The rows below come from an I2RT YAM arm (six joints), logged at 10 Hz.
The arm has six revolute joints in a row. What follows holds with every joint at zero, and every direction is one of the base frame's. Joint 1 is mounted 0.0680 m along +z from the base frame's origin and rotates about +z. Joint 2 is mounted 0.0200 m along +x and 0.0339 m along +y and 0.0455 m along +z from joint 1 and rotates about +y. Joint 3 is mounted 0.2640 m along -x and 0.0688 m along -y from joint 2 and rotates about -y. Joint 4 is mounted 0.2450 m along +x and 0.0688 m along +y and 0.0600 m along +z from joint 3 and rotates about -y. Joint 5 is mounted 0.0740 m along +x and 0.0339 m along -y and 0.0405 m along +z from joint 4 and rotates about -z. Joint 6 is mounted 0.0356 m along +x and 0.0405 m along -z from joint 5 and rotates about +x. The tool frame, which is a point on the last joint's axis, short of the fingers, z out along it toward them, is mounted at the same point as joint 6; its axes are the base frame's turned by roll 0.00, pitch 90.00 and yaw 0.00 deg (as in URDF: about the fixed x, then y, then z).
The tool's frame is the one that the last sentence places.
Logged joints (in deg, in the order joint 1, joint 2, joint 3, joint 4, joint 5, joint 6), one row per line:
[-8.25 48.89 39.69 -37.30 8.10 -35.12]
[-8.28 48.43 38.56 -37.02 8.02 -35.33]
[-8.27 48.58 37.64 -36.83 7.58 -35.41]
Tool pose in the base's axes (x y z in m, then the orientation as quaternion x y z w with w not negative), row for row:
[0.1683 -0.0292 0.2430 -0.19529 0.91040 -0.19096 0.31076]
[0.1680 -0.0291 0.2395 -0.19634 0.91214 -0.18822 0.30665]
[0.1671 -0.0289 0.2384 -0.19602 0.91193 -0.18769 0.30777]
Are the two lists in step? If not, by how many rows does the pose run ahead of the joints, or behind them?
The pose runs 2 rows ahead of the joints: the pose in row i belongs to the joints in row i + 2.
